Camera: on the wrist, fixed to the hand. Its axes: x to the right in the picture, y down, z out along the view.
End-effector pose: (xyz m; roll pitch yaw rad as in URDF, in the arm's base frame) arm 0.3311 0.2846 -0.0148 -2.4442 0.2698 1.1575
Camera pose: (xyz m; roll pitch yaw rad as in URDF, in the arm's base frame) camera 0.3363 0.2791 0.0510 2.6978 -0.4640 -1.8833
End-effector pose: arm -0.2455 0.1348 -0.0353 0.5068 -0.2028 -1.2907
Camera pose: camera -0.2524 0.1404 -0.1010 -0.2340 0.4117 1.7946
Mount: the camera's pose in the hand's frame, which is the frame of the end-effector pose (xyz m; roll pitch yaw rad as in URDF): -0.0204 -0.0349 -0.0525 0.2959 0.2081 -3.0846
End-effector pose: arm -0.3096 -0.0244 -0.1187 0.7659 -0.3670 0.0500
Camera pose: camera -0.3069 -0.0130 -0.1839 -0.5302 0.5534 3.0702
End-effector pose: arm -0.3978 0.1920 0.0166 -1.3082 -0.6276 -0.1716
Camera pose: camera -0.4359 0.1380 0.0209 1.7521 0.6107 -3.0489
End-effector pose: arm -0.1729 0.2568 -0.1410 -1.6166 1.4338 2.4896
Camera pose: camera -0.1692 0.3179 -0.1157 0.6757 -1.3539 0.5929
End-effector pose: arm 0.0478 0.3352 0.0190 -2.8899 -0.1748 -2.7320
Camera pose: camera 0.0840 0.3283 0.0741 -3.1035 -0.0408 0.4071
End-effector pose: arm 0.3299 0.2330 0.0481 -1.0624 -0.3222 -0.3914
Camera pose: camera 0.2866 0.1829 0.0463 1.4284 0.3667 2.9745
